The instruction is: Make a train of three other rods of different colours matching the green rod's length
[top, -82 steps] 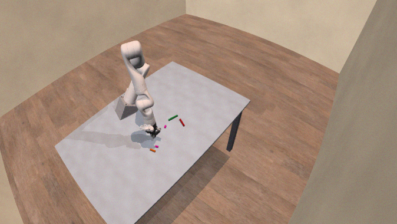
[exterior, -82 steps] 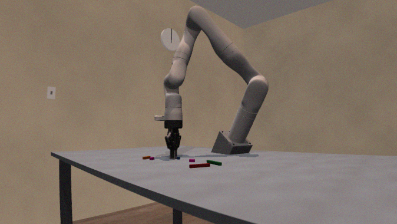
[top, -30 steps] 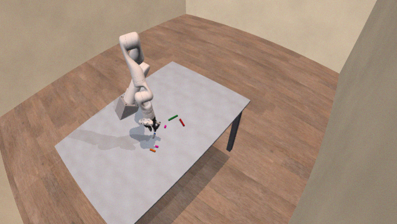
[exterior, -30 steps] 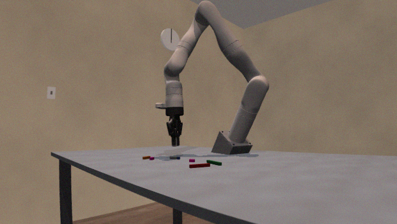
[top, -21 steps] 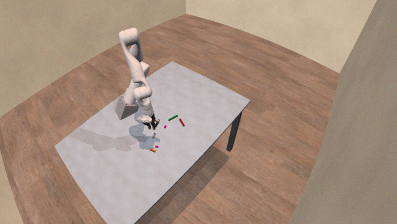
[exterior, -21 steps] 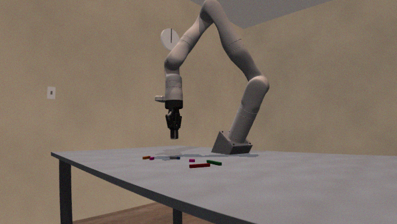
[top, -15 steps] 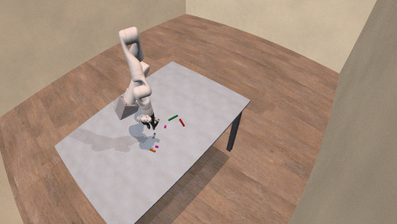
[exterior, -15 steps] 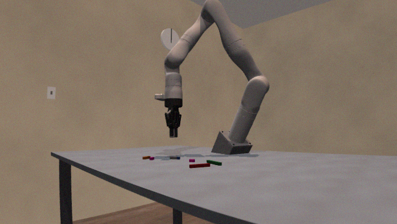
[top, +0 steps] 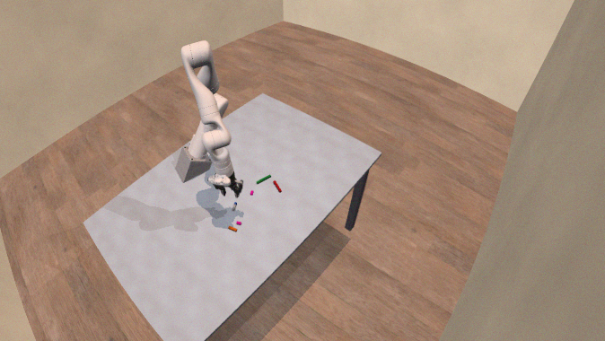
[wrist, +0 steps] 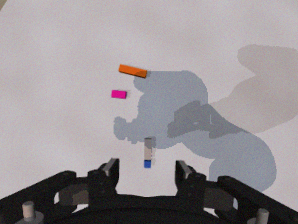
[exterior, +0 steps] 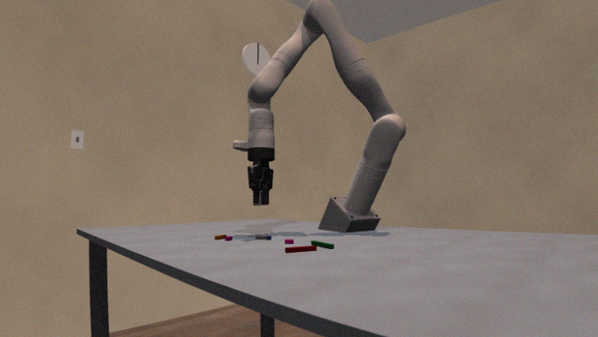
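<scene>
Right now my hand is 11 cm above the orange rod, 9 cm to the left of it and 7 cm short of it. From my hand the other things lie so: grey rod (11 cm below); green rod (21 cm to the left, 11 cm below, 1 cm ahead); blue rod (11 cm below, 2 cm to the left, 1 cm behind).
</scene>
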